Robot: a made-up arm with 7 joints. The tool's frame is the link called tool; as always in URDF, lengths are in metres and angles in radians. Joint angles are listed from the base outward.
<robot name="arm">
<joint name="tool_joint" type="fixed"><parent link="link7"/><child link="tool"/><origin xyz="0 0 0" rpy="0 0 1.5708"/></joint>
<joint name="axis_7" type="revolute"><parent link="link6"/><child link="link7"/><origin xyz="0 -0.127 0" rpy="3.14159 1.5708 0"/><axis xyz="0 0 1"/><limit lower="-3.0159" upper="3.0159"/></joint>
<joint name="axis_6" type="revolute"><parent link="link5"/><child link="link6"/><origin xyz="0 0 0" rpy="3.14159 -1.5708 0"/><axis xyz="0 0 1"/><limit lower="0.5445" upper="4.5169"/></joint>
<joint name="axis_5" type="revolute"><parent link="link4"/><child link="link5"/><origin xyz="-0.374 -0.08 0" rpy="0 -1.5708 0"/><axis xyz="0 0 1"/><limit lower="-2.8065" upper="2.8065"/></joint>
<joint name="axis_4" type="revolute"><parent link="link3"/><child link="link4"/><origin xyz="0 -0.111 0" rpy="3.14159 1.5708 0"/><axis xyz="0 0 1"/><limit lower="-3.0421" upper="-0.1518"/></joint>
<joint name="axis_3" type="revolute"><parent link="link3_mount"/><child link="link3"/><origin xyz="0 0.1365 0" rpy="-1.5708 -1.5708 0"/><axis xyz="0 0 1"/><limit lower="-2.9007" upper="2.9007"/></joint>
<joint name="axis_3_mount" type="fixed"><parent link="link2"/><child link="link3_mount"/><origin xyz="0 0.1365 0" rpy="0 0 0"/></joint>
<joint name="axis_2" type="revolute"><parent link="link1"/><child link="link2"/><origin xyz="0 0 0" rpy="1.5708 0 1.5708"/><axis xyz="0 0 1"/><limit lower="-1.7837" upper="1.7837"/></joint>
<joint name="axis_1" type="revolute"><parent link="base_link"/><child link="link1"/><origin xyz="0 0 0.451" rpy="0 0 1.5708"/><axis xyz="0 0 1"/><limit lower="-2.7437" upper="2.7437"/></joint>
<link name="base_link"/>
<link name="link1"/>
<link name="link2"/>
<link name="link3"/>
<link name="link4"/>
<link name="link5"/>
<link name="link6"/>
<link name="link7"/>
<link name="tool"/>
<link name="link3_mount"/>
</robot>
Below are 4 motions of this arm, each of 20 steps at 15 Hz.
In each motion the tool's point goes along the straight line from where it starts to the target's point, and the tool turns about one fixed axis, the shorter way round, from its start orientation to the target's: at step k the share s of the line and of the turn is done. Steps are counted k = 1, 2, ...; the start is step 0. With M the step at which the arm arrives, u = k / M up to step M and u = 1 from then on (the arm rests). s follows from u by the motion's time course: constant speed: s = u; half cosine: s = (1 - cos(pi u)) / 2; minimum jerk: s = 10 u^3 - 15 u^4 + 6 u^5.
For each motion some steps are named. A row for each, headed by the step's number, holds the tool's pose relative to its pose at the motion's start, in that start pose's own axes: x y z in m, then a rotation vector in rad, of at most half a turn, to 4 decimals.
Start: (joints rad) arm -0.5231 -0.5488 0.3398 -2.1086 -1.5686 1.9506 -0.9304
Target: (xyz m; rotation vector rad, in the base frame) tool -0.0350 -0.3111 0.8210 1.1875 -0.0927 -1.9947
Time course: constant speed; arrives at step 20
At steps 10, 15, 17, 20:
10: -0.1375 -0.2345 0.1170 0.4357 -0.4868 -0.2521
15: -0.2063 -0.3518 0.1755 0.6535 -0.7301 -0.3781
17: -0.2338 -0.3987 0.1989 0.7406 -0.8275 -0.4286
20: -0.2750 -0.4690 0.2340 0.8713 -0.9735 -0.5042

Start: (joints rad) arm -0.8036 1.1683 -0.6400 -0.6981 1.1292 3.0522 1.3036
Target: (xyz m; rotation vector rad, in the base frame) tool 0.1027 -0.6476 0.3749 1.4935 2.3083 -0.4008
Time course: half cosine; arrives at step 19
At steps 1, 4, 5, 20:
1: 0.0015 0.0011 -0.0001 -0.0036 0.0051 0.0080
4: 0.0229 0.0171 -0.0013 -0.0554 0.0788 0.1238
5: 0.0350 0.0262 -0.0020 -0.0848 0.1205 0.1895
20: 0.2172 0.1625 -0.0122 -0.5257 0.7471 1.1746

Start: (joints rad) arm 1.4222 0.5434 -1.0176 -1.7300 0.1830 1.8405 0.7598
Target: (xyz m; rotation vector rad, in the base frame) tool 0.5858 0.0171 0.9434 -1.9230 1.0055 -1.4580
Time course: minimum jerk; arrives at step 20
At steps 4, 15, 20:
4: 0.0089 0.0240 -0.0154 0.0601 0.0515 0.0402
15: 0.1374 0.3722 -0.2388 0.9305 0.7964 0.6222
20: 0.1533 0.4152 -0.2663 1.0380 0.8884 0.6941

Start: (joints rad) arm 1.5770 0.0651 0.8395 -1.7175 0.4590 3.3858 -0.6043
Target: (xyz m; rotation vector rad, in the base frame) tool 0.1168 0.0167 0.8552 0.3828 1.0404 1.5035
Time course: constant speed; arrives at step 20
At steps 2, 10, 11, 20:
2: 0.0022 0.0081 -0.0566 -0.1512 -0.1614 -0.1738
10: 0.0112 0.0407 -0.2832 -0.7559 -0.8068 -0.8690
11: 0.0124 0.0448 -0.3115 -0.8315 -0.8875 -0.9559
20: 0.0225 0.0814 -0.5664 -1.5118 -1.6137 -1.7380

